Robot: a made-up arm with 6 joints. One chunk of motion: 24 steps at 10 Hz.
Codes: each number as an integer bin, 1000 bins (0 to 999) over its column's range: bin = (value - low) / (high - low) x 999, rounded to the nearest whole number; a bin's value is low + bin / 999 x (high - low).
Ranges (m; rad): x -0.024..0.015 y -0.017..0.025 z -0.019..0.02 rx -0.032..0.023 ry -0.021..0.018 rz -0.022..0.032
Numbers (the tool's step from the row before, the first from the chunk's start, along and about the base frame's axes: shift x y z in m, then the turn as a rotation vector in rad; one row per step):
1: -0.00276 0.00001 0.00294 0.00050 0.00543 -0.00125
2: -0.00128 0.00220 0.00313 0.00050 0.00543 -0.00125
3: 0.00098 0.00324 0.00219 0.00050 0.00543 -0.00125
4: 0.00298 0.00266 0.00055 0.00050 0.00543 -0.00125
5: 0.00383 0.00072 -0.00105 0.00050 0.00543 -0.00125
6: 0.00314 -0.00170 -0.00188 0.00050 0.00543 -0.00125
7: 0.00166 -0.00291 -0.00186 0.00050 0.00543 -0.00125
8: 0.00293 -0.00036 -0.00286 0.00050 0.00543 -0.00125
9: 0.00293 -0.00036 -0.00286 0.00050 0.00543 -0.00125
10: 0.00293 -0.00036 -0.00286 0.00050 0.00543 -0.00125
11: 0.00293 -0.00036 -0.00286 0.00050 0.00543 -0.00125
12: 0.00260 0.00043 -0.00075 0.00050 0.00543 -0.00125
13: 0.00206 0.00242 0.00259 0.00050 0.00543 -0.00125
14: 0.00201 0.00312 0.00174 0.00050 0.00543 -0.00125
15: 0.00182 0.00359 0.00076 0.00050 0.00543 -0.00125
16: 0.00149 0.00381 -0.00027 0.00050 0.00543 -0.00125
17: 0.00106 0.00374 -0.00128 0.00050 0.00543 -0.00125
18: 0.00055 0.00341 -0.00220 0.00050 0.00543 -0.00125
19: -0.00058 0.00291 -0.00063 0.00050 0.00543 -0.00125
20: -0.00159 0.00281 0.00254 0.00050 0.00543 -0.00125
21: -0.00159 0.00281 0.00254 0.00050 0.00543 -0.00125
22: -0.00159 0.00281 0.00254 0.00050 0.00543 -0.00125
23: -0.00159 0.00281 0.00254 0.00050 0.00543 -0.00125
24: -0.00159 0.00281 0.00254 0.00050 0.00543 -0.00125
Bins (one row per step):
1: 544 405 562 590 677 384
2: 582 457 567 590 677 384
3: 640 481 543 590 677 384
4: 691 468 501 590 677 384
5: 713 421 460 590 677 384
6: 695 364 439 590 677 384
7: 657 335 439 590 677 384
8: 690 396 413 590 677 384
9: 690 396 413 590 677 384
10: 690 396 413 590 677 384
11: 690 396 413 590 677 384
12: 681 415 467 590 677 384
13: 668 462 553 590 677 384
14: 666 479 531 590 677 384
15: 661 490 506 590 677 384
16: 653 495 480 590 677 384
17: 642 493 454 590 677 384
18: 629 485 430 590 677 384
19: 600 474 471 590 677 384
20: 574 471 552 590 677 384
21: 574 471 552 590 677 384
22: 574 471 552 590 677 384
23: 574 471 552 590 677 384
24: 574 471 552 590 677 384

